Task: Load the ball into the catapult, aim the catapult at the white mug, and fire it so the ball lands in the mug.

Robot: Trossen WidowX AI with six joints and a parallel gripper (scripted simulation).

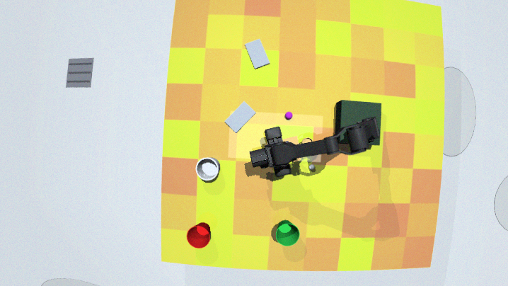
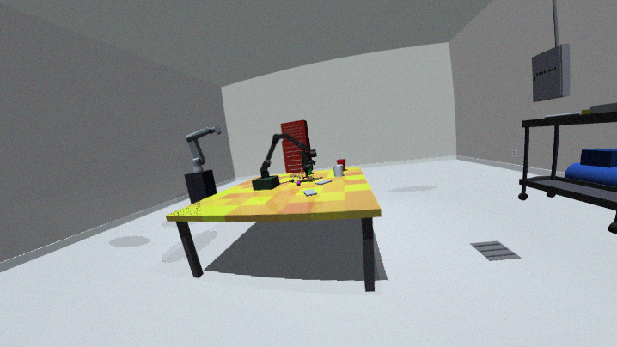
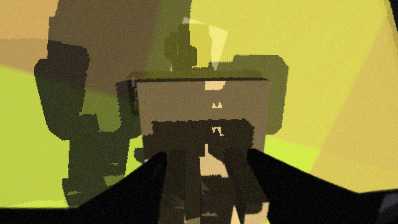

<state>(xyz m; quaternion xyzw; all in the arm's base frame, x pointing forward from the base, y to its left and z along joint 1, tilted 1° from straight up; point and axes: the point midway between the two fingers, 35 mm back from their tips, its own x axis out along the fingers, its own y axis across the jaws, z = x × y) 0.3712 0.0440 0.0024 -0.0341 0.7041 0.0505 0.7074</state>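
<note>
Right now the purple ball is 140 mm to the right of my gripper tip, 70 mm behind it and 30 mm below it. Also, from my gripper tip: white mug: 280 mm ahead, 30 mm to the left, 20 mm below; white ball: 140 mm behind, 90 mm to the left, 40 mm below; catapult: 70 mm behind, 20 mm above.
</note>
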